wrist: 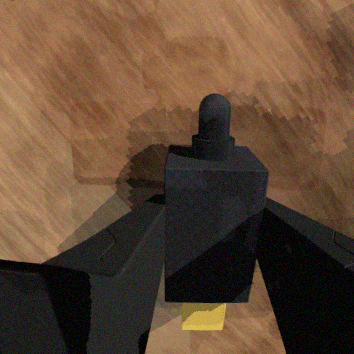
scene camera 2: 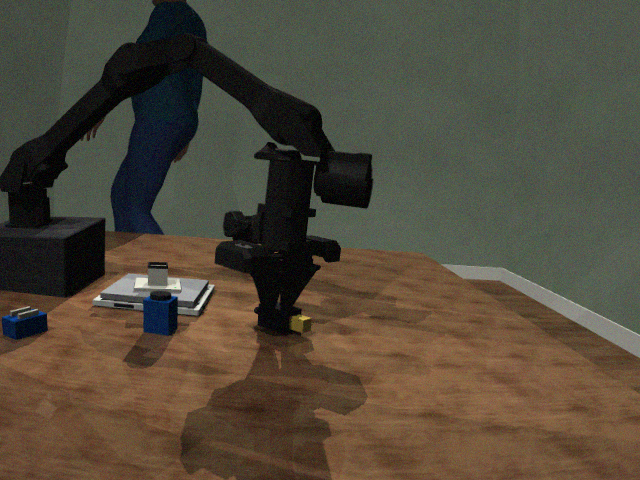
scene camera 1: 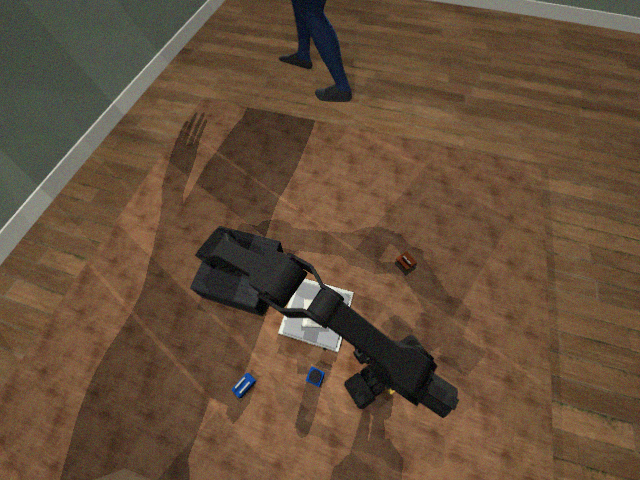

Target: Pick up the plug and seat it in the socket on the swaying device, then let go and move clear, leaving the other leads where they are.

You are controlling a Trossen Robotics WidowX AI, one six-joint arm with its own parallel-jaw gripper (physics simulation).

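Observation:
The plug is a dark box with a yellow tip at one end and a round dark cable stub at the other. My gripper is shut on its dark body from both sides, pointing down, low at the table top; any gap beneath is too small to tell. In scene camera 1 the arm hides most of the plug. The device is a grey plate on a white base, left of the gripper in scene camera 2. Its upright socket block has a dark opening on top.
A blue block with a round black top stands between device and gripper. A blue lead end with two pale bars lies farther left. An orange-red one lies across the table. A person stands beyond.

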